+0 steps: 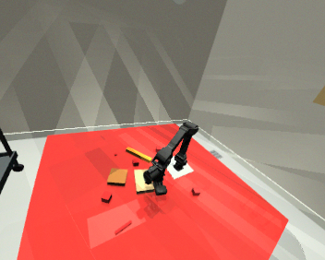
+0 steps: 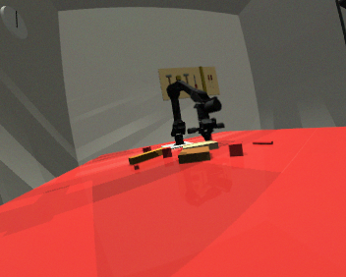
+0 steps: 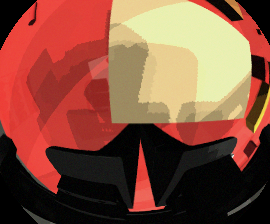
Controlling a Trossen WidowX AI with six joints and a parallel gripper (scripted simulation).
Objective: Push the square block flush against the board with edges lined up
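My gripper tip is 80 mm to the left of the board, 40 mm short of it and 10 mm below it. From my gripper tip the other things lie so: orange square block 170 mm to the right, 170 mm ahead, 10 mm above; thin red bar 240 mm ahead, 100 mm to the left; long thin yellow bar 300 mm to the right, 40 mm behind, 10 mm above.
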